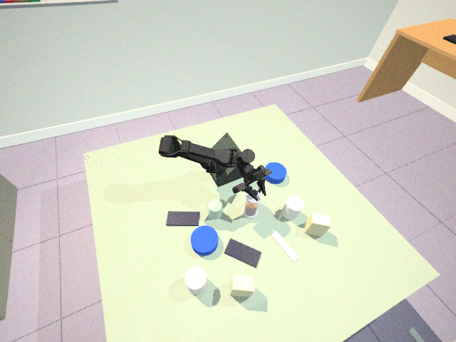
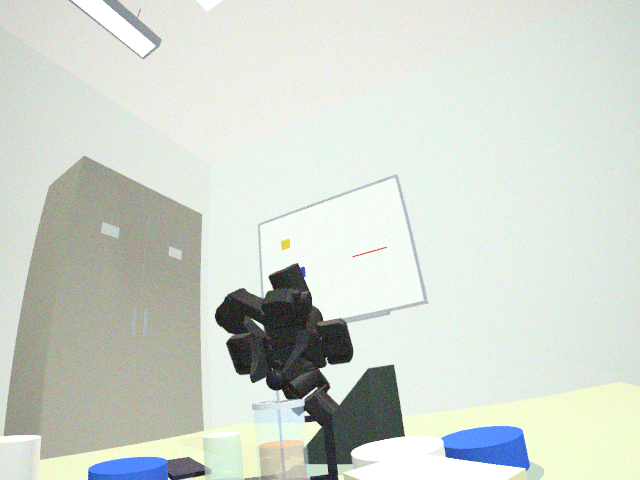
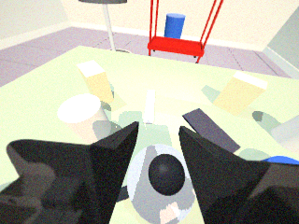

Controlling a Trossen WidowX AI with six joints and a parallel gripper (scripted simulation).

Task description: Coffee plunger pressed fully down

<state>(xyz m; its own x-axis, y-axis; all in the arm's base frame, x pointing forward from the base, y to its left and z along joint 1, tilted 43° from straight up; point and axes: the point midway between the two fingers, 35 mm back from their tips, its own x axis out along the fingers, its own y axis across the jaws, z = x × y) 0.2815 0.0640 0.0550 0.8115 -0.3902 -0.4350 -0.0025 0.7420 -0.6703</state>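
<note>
My gripper tip is now 9 cm above the coffee press, 4 cm past it and 1 cm to the right of it. Also, from my gripper tip: pale green cup (16 cm to the right, 13 cm below, 12 cm behind).
</note>
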